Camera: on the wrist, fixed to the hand. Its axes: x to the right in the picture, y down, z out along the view.
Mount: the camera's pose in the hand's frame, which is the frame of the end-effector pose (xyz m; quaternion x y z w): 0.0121 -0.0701 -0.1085 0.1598 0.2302 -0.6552 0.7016
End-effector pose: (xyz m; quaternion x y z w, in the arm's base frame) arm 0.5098 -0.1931 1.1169 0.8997 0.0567 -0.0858 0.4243
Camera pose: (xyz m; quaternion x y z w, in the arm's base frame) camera 0.5209 -0.0644 1.1295 0.6816 0.7132 -0.1401 0.0846
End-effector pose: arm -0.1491 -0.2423 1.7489 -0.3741 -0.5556 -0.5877 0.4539
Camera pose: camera -0.2123 -0.3535 1.7272 0.3094 -0.6243 -0.7070 0.1211
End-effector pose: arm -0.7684 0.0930 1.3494 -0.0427 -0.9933 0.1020 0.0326
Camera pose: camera -0.7779 0.0474 1.4705 0.6026 -0.7011 0.1991 0.3252
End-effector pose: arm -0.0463 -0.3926 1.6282 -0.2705 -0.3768 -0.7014 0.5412
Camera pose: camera -0.1140 -0.4793 1.5594 0.3050 -0.4291 -0.8487 0.0501
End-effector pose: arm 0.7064 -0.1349 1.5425 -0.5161 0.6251 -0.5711 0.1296
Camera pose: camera 0.6545 -0.0686 1.6412 0.6194 -0.0390 0.7043 0.3447
